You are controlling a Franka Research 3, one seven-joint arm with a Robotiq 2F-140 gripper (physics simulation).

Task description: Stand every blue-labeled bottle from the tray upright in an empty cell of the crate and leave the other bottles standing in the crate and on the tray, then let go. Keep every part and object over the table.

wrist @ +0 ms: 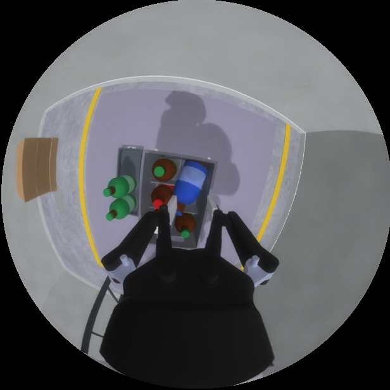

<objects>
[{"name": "my gripper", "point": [191,201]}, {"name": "blue-labeled bottle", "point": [191,177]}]
</objects>
